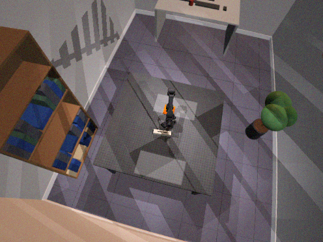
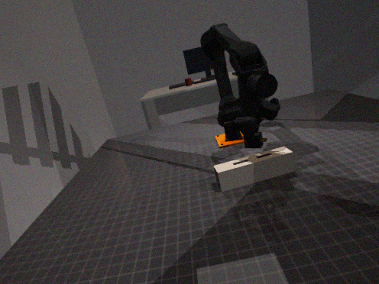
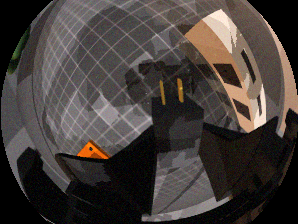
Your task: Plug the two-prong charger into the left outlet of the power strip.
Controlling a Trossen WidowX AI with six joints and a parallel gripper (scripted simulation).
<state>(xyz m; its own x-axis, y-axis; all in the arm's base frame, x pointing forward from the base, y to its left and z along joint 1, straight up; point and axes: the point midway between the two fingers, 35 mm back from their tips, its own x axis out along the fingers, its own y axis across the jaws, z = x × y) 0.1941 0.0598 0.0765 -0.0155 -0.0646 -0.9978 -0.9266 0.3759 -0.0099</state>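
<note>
My gripper tip is 2 cm to the right of the charger, 1 cm below it and 1 cm short of it.
</note>
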